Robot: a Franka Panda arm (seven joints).
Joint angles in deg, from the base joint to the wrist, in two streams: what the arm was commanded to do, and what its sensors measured. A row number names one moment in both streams.
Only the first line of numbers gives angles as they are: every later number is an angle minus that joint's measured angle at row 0.
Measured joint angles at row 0: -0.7, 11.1, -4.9, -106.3, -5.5, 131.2, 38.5
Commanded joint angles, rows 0 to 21: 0.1, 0.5, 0.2, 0.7, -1.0, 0.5, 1.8; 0.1, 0.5, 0.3, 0.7, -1.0, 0.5, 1.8; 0.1, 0.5, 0.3, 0.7, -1.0, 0.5, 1.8; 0.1, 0.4, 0.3, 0.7, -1.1, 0.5, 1.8; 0.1, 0.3, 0.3, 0.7, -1.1, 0.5, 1.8; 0.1, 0.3, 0.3, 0.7, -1.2, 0.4, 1.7; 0.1, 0.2, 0.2, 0.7, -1.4, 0.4, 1.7; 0.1, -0.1, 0.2, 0.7, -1.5, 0.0, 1.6; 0.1, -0.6, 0.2, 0.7, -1.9, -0.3, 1.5; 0.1, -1.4, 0.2, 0.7, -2.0, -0.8, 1.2; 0.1, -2.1, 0.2, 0.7, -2.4, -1.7, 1.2; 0.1, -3.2, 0.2, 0.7, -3.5, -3.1, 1.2; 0.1, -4.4, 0.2, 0.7, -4.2, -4.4, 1.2; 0.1, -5.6, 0.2, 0.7, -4.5, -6.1, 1.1; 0.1, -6.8, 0.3, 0.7, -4.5, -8.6, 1.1; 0.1, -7.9, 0.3, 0.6, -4.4, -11.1, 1.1; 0.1, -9.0, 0.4, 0.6, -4.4, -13.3, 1.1; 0.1, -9.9, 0.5, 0.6, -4.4, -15.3, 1.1; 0.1, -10.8, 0.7, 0.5, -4.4, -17.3, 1.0; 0.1, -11.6, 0.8, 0.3, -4.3, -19.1, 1.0; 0.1, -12.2, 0.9, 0.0, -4.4, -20.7, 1.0; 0.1, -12.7, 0.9, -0.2, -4.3, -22.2, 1.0
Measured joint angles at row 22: 0.2, -10.5, 0.2, 0.9, -3.2, -18.1, 0.2
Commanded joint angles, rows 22 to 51: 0.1, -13.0, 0.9, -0.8, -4.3, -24.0, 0.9; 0.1, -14.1, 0.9, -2.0, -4.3, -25.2, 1.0; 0.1, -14.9, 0.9, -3.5, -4.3, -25.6, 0.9; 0.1, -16.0, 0.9, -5.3, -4.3, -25.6, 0.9; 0.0, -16.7, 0.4, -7.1, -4.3, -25.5, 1.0; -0.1, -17.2, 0.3, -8.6, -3.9, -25.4, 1.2; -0.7, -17.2, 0.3, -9.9, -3.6, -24.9, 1.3; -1.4, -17.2, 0.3, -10.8, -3.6, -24.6, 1.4; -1.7, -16.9, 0.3, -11.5, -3.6, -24.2, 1.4; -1.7, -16.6, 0.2, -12.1, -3.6, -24.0, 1.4; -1.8, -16.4, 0.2, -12.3, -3.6, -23.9, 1.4; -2.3, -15.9, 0.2, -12.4, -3.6, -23.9, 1.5; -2.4, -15.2, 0.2, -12.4, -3.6, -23.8, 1.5; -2.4, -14.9, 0.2, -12.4, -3.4, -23.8, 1.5; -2.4, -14.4, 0.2, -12.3, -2.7, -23.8, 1.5; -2.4, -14.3, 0.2, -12.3, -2.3, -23.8, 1.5; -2.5, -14.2, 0.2, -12.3, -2.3, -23.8, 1.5; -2.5, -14.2, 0.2, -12.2, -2.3, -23.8, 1.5; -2.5, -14.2, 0.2, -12.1, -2.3, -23.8, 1.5; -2.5, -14.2, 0.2, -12.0, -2.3, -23.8, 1.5; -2.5, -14.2, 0.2, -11.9, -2.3, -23.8, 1.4; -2.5, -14.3, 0.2, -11.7, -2.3, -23.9, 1.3; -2.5, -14.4, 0.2, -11.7, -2.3, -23.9, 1.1; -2.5, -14.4, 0.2, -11.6, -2.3, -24.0, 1.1; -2.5, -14.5, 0.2, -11.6, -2.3, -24.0, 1.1; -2.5, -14.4, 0.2, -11.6, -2.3, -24.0, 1.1; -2.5, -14.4, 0.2, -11.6, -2.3, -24.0, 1.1; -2.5, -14.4, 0.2, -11.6, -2.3, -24.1, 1.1; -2.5, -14.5, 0.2, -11.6, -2.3, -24.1, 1.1; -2.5, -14.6, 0.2, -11.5, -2.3, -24.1, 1.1
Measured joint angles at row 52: -2.1, -14.0, -0.1, -11.6, -2.9, -24.7, 0.6
